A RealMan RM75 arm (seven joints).
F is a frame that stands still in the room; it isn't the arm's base.
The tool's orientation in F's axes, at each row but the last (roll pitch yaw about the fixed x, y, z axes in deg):
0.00, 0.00, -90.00
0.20, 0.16, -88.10
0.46, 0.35, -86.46
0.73, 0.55, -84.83
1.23, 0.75, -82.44
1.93, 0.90, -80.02
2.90, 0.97, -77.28
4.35, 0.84, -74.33
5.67, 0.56, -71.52
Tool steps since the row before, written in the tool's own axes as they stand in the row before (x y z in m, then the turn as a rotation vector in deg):
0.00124, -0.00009, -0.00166, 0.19, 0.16, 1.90
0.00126, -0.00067, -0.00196, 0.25, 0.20, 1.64
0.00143, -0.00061, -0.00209, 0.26, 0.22, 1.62
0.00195, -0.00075, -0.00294, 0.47, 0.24, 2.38
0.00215, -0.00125, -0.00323, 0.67, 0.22, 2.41
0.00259, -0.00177, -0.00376, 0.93, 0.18, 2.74
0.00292, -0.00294, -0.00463, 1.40, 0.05, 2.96
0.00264, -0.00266, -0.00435, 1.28, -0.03, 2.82
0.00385, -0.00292, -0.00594, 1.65, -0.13, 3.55
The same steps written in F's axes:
-0.00009, -0.00124, -0.00166, 0.16, -0.19, 1.90
-0.00062, -0.00128, -0.00197, 0.20, -0.25, 1.64
-0.00050, -0.00145, -0.00210, 0.22, -0.26, 1.62
-0.00054, -0.00198, -0.00297, 0.25, -0.47, 2.38
-0.00089, -0.00224, -0.00328, 0.26, -0.67, 2.41
-0.00118, -0.00278, -0.00386, 0.25, -0.94, 2.73
-0.00201, -0.00336, -0.00482, 0.22, -1.44, 2.93
-0.00154, -0.00310, -0.00458, 0.12, -1.34, 2.79
-0.00100, -0.00433, -0.00624, 0.08, -1.75, 3.50

